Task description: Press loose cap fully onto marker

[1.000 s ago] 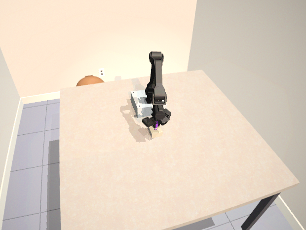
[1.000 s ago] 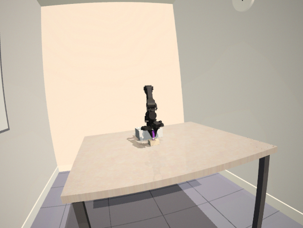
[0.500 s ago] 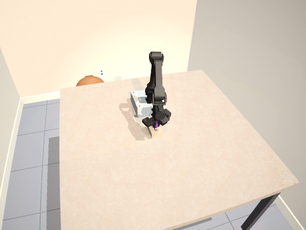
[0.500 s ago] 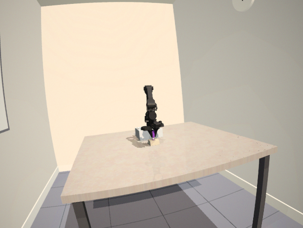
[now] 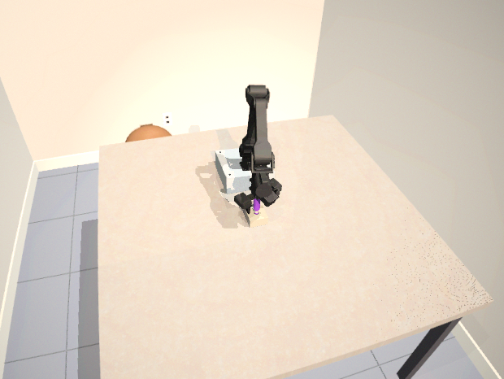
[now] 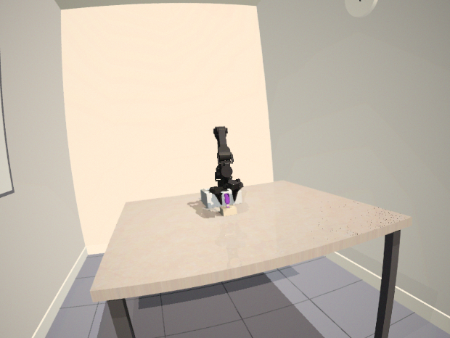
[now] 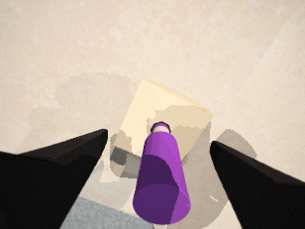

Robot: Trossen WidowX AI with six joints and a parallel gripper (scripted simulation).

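Now: gripper tip 30 mm below the purple cap. Also, from my gripper tip: holder block 40 mm below.
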